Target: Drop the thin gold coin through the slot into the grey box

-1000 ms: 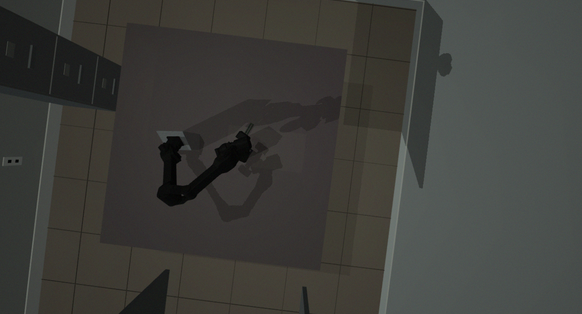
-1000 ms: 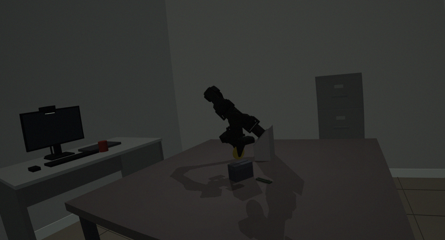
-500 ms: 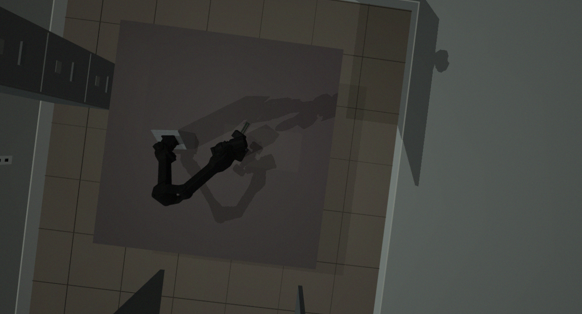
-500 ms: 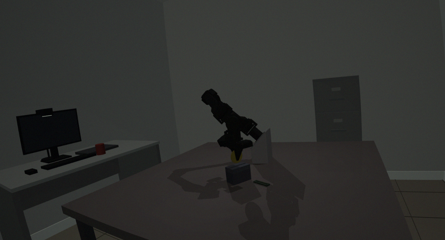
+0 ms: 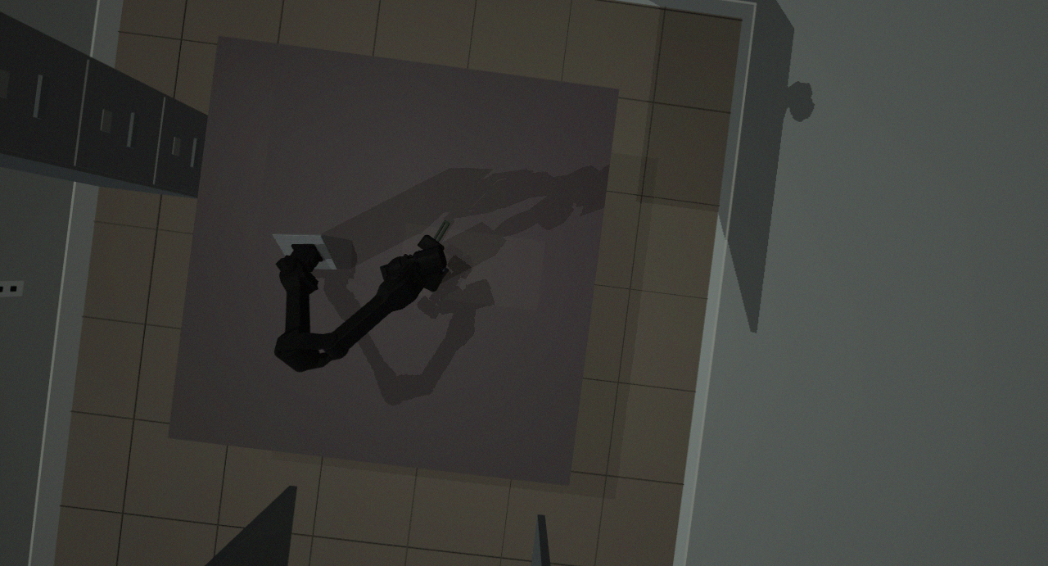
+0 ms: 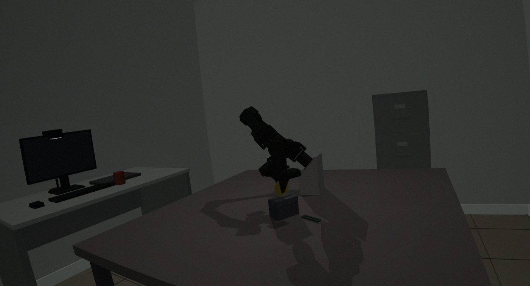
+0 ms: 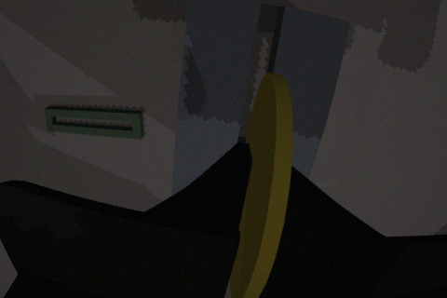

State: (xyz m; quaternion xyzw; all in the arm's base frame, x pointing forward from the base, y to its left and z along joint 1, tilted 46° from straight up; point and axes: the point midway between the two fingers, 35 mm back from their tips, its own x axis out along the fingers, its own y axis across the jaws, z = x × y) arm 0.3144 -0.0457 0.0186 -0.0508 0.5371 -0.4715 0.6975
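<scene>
My gripper tip is now 2 cm below the gold coin.
</scene>
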